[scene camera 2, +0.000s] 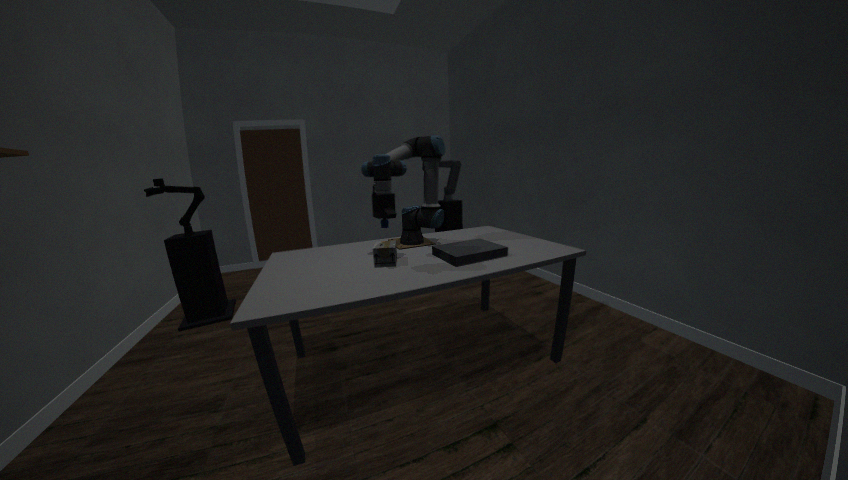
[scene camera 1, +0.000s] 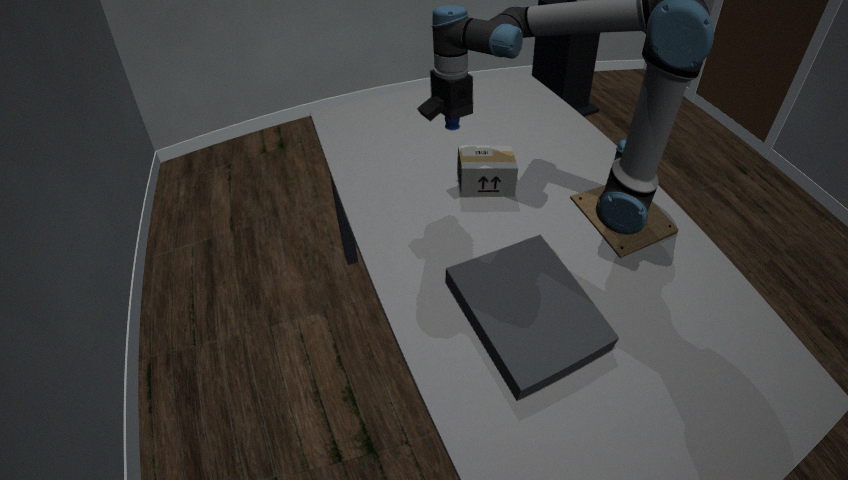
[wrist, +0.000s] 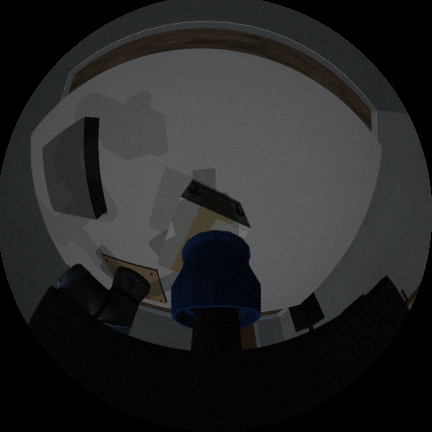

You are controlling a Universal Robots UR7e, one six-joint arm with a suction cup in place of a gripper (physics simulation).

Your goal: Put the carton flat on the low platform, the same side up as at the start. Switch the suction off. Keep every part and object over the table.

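Frame: origin at the arm's base, x right, y back, z down, level; centimetres.
Seen in the pictures: hand, its tool point: (scene camera 2: 384, 227) (scene camera 1: 452, 126) (wrist: 215, 259); arm's base, origin of its link: (scene camera 2: 412, 242) (wrist: 132, 279).
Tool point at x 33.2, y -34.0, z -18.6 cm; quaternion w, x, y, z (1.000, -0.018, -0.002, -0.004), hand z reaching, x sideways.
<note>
Pixels of each thing's middle, then the offset from my tool point to it. Level surfaces: height alone.
- carton, middle of its body: (wrist: 199, 232) (scene camera 1: 486, 170) (scene camera 2: 385, 253) dx -3.4, dy +8.9, dz +14.9 cm
- low grey platform, middle of its body: (scene camera 1: 531, 310) (wrist: 64, 173) (scene camera 2: 469, 250) dx -43.3, dy -8.7, dz +17.2 cm
- table, height of its surface: dz +19.6 cm
The carton (scene camera 1: 505, 178) (scene camera 2: 385, 256) (wrist: 200, 222) stands upright on the white table, apart from the platform. Two arrows on one side face point up, and tan tape and a white label show on its top. The low grey platform (scene camera 1: 553, 333) (scene camera 2: 470, 248) (wrist: 70, 170) lies flat on the table, with no object on it. My gripper, a blue suction cup (scene camera 1: 452, 126) (scene camera 2: 384, 224) (wrist: 216, 245), points down and hangs in the air above the carton, with a gap between them. It holds nothing. In the wrist view the cup hides part of the carton's top.
The arm's base stands on a wooden plate (scene camera 1: 657, 228) (wrist: 157, 285) on the table (scene camera 1: 386, 208) (scene camera 2: 321, 279), beside the carton and the platform. The table's long edge runs past the carton's other side. A dark pedestal (scene camera 2: 199, 279) with a small arm stands on the floor beyond the table.
</note>
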